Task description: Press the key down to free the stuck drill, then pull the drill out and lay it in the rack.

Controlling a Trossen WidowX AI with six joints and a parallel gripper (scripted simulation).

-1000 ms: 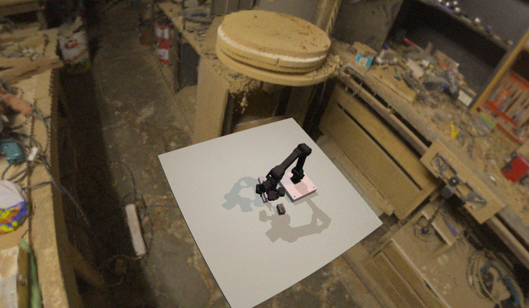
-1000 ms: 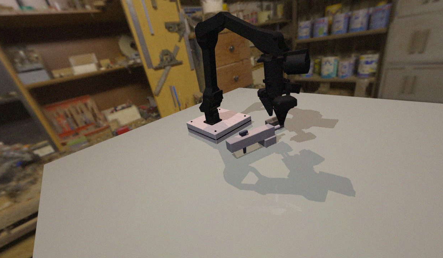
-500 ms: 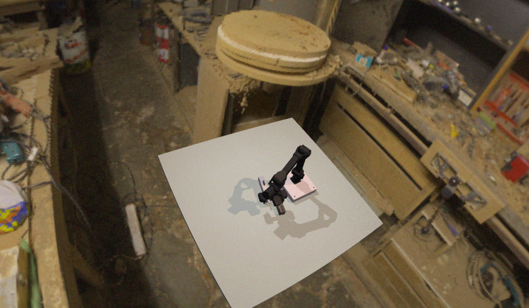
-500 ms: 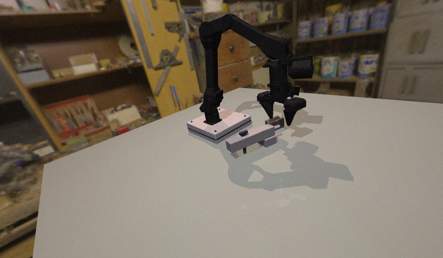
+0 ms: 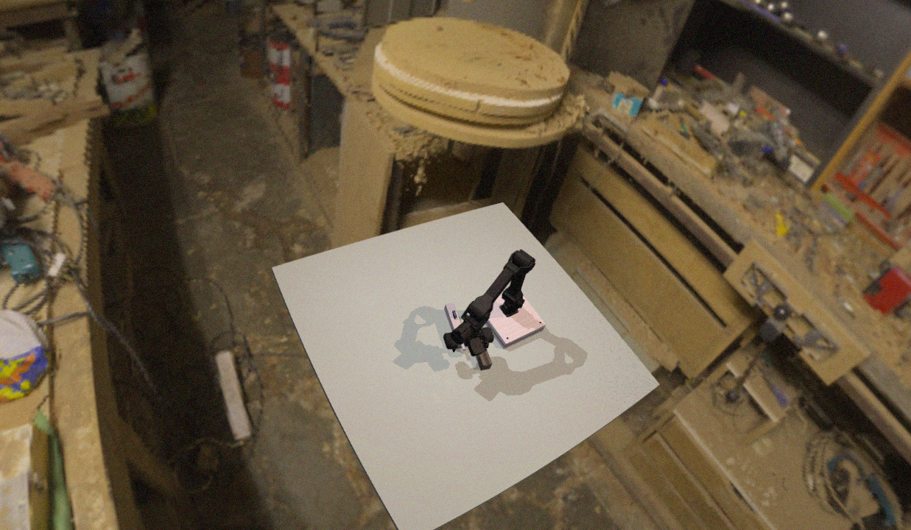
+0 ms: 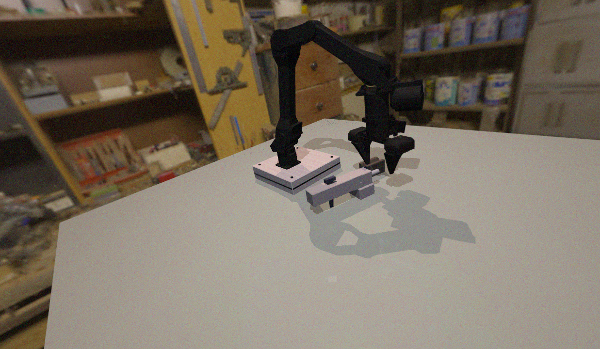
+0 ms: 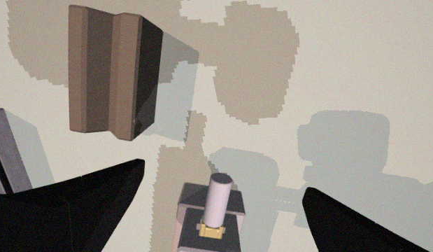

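Now: the drill 60 mm to the right of my gripper tip, 20 mm behind it and 10 mm below it. Also, from my gripper tip: housing block (120 mm to the right, 40 mm behind, 10 mm below); dark rack (60 mm to the left, 60 mm behind, 40 mm below); dark key (150 mm to the right, 50 mm behind).
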